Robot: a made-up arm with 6 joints.
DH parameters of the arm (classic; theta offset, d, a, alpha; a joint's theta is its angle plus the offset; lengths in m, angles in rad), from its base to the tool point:
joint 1: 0 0.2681 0 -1.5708
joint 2: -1.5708 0 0.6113 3.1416
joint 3: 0 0 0 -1.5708
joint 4: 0 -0.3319 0 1.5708
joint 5: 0 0.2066 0 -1.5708
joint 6: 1.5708 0 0 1.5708
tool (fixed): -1.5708 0 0 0
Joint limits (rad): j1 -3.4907..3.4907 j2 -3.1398..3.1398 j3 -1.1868..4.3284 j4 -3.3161..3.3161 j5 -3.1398..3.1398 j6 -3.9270..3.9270
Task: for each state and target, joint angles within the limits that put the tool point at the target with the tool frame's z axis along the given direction. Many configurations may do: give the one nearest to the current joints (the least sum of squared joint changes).
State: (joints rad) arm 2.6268 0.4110 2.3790 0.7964 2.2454 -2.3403
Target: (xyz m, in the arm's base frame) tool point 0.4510 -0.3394 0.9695 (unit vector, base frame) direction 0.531 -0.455 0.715
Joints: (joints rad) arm 2.3086 -0.3313 1.9850 1.0353 1.5086 -3.0759
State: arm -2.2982 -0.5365 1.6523 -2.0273 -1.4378 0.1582
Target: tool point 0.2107 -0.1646 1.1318 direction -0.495 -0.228 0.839
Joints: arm -3.0611 -0.5123 1.0485 -2.6386 -1.1771 -0.4188
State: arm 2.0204 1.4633 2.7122 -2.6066 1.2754 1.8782
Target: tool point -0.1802 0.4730 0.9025 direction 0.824 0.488 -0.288
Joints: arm 1.5211 1.0447 2.7043 -3.3161 0.7553 1.0624
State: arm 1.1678 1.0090 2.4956 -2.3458 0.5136 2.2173
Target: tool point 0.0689 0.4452 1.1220 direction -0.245 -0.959 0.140
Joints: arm 1.0913 0.6195 2.4104 -2.3437 0.6318 2.1993
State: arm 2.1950 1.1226 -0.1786 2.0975 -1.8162 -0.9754
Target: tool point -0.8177 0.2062 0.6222 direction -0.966 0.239 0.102
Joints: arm 2.7881 0.8542 0.2181 2.0195 -1.8253 -0.7087
